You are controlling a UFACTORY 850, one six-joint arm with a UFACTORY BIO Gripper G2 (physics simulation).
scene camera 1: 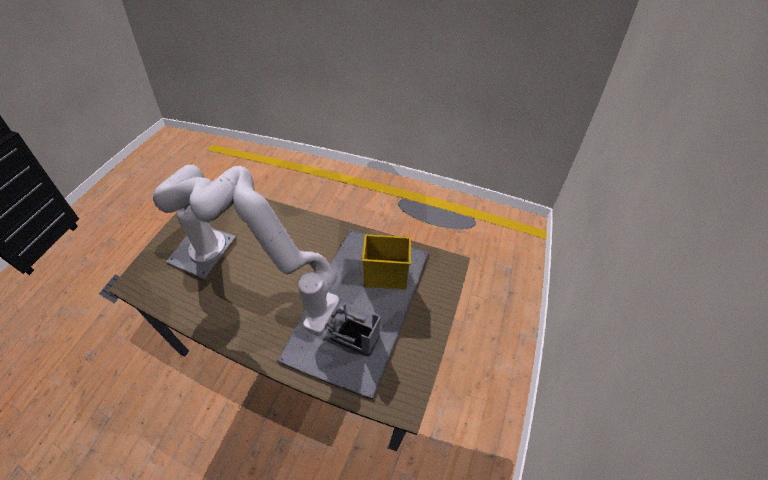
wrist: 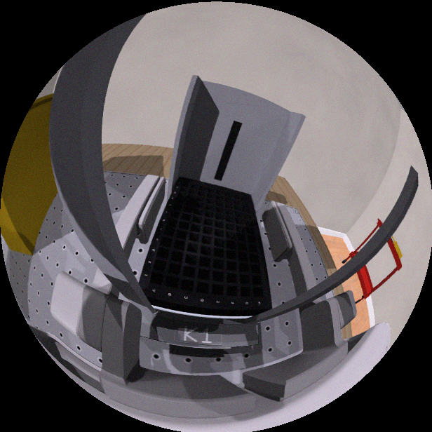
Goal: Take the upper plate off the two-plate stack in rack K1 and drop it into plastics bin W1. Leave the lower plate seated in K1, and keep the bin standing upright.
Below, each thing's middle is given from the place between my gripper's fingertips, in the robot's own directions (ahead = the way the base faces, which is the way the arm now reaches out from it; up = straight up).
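I find the black plate (wrist: 206, 256) 1 cm behind my hand and 3 cm below it. As for the yellow bin (scene camera 1: 386, 259), it stands 2 cm above my hand, and it is also 30 cm to the left of my hand and 5 cm behind it.
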